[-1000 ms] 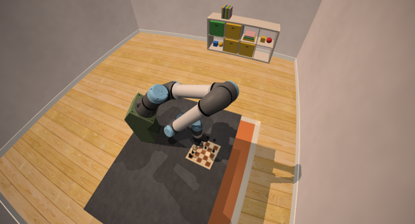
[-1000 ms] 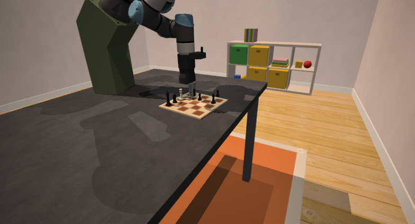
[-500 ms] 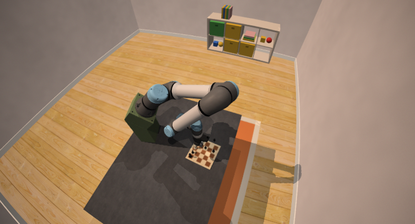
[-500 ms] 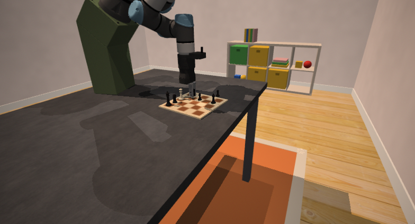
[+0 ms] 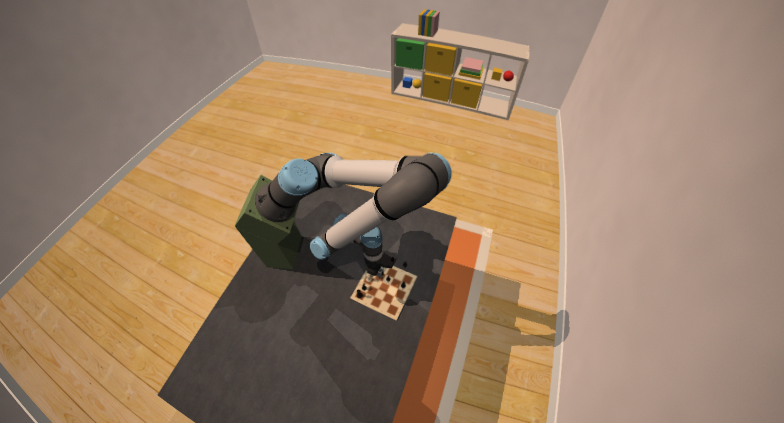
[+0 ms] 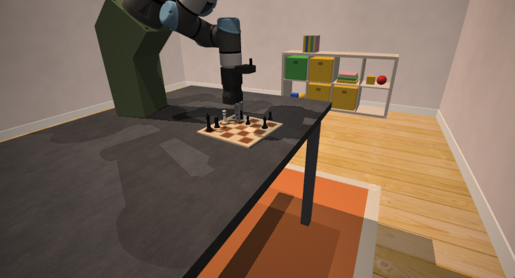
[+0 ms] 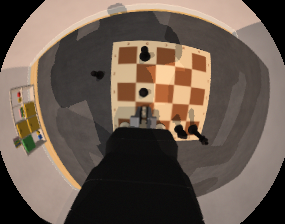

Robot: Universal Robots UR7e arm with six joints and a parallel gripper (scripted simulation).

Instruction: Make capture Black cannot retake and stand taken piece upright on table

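My hand is 1 cm above the small white pawn. Also, from my hand: small chessboard: 4 cm to the right, 3 cm below, 3 cm ahead.
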